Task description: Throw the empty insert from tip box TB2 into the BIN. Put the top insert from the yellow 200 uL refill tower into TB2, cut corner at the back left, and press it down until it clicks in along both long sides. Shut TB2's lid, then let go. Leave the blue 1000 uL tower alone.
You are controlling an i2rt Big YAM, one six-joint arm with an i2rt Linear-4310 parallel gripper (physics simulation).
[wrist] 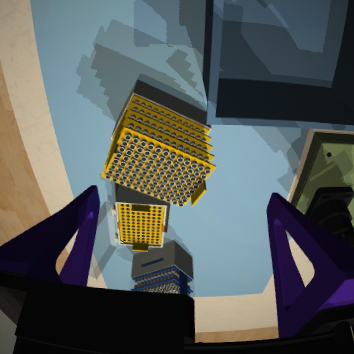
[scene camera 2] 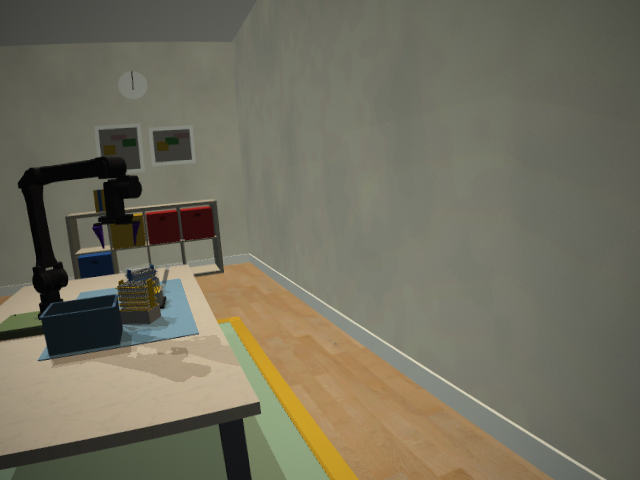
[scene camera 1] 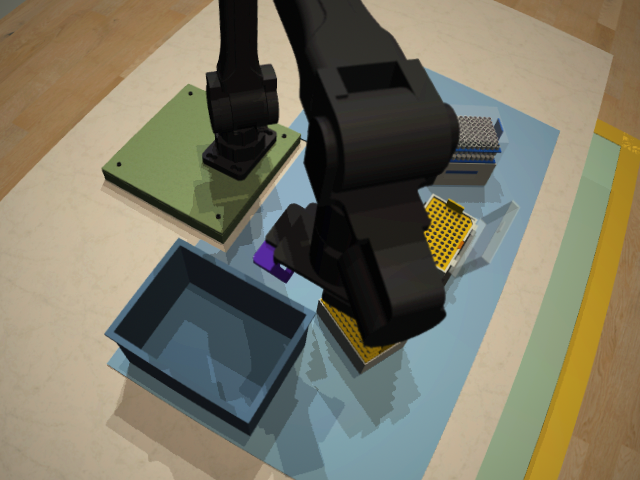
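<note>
My gripper (scene camera 2: 119, 246) (wrist: 184, 197) is open and empty, high over the mat; the arm hides one finger in scene camera 1. Tip box TB2 (wrist: 135, 194) stands with its clear lid (scene camera 1: 501, 232) (wrist: 103, 232) open. The yellow insert (scene camera 1: 447, 232) (wrist: 142, 225), with bare holes, sits in it. The yellow tower (scene camera 2: 135, 297) (wrist: 157, 165) of stacked, tip-filled inserts stands between TB2 and the BIN (scene camera 1: 242, 289) (scene camera 2: 85, 330) (wrist: 212, 75); the arm covers much of it in scene camera 1. No insert shows in the BIN. The cut corners cannot be made out.
The blue tower (scene camera 1: 478, 135) (scene camera 2: 141, 273) (wrist: 162, 267) stands beyond TB2. The green base plate (scene camera 1: 155, 144) (wrist: 345, 145) carries the arm's foot. The blue mat (scene camera 1: 361, 454) lies under the boxes. A shelf unit (scene camera 2: 219, 237) stands by the far wall.
</note>
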